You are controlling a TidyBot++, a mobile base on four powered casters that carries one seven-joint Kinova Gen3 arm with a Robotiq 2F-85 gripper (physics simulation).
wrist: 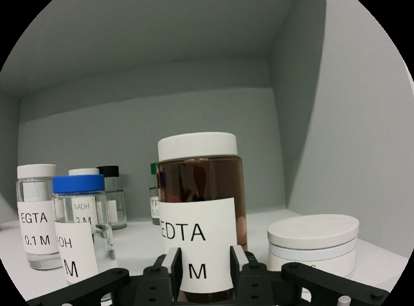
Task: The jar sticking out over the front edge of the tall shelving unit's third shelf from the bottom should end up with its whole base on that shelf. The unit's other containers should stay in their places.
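Note:
The brown EDTA jar (197,182) with a white lid stands upright straight ahead of my gripper (205,259) in the wrist view. The fingers are partly open with nothing gripped. The fingertips stand low before the jar's label, one toward each side, and the jar looks wider than the gap between them. I cannot tell whether they touch it. Its base is at the bottom of the view, partly hidden, so its position relative to the front edge of the shelf (257,227) does not show.
A low white-lidded tub (313,232) stands to the right, near the side wall (345,125). A blue-lidded NaOH jar (79,184) and an EGTA jar (36,217) stand to the left. Behind are a black-capped bottle (110,171), another white-lidded NaOH jar and a green-capped jar (154,187).

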